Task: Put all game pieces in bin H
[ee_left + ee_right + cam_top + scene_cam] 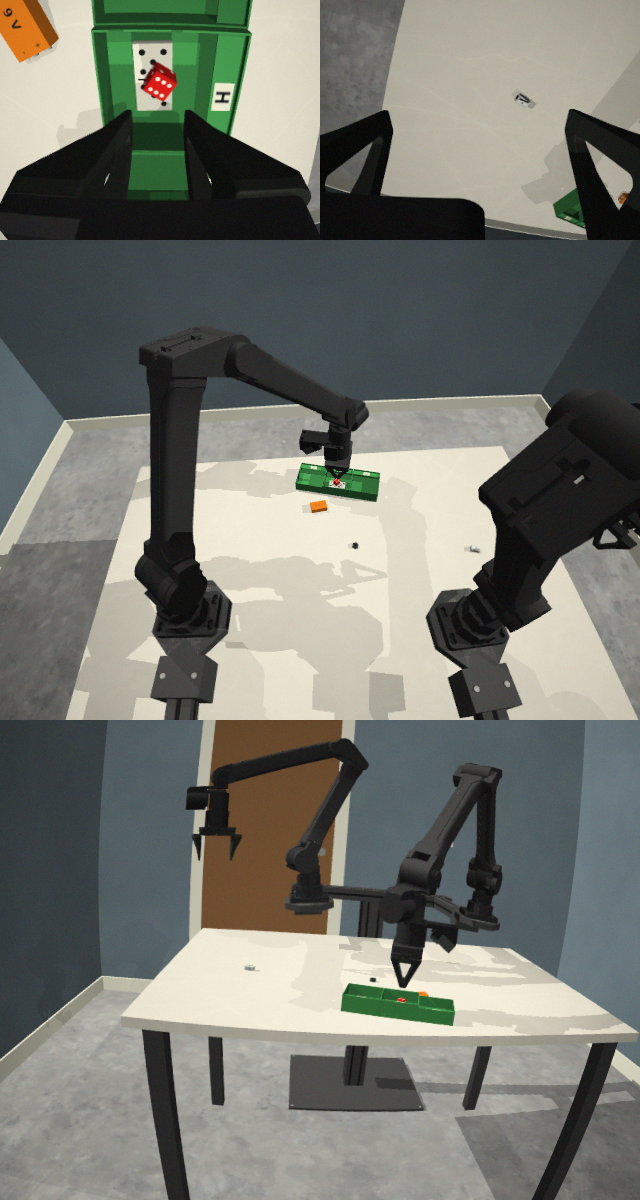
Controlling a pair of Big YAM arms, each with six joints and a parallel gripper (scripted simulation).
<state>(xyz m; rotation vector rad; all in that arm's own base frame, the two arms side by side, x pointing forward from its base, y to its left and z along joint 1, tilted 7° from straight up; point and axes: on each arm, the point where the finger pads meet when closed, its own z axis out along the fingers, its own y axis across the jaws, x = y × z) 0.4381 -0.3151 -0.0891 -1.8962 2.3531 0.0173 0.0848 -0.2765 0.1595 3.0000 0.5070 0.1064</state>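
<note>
The red die is 5 cm below my left hand. Round my left hand: green bin row (1 cm ahead, 5 cm below); orange block (8 cm behind, 4 cm to the left, 6 cm below); white domino (6 cm below).
</note>
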